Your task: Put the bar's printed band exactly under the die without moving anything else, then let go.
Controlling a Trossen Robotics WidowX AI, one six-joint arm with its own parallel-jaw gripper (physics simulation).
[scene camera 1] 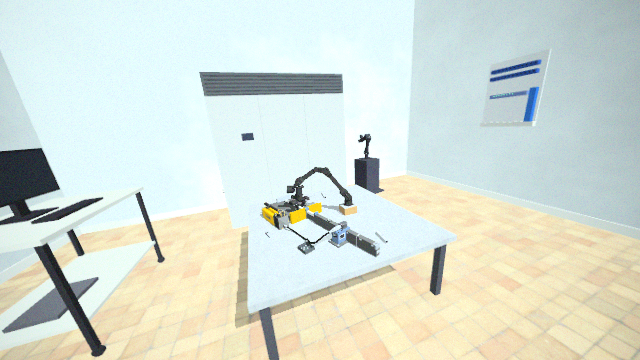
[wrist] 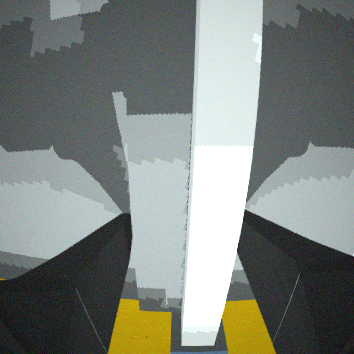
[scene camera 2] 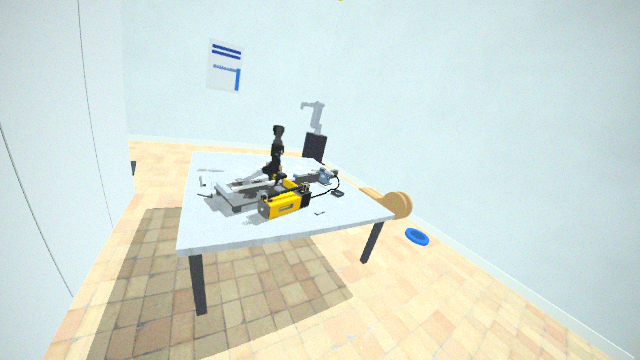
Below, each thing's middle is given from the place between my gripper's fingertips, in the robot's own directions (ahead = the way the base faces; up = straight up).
The yellow and black hand pump (scene camera 2: pixel 272 205) is 22 cm ahead of my hand, 4 cm to the right of it and 1 cm above it.
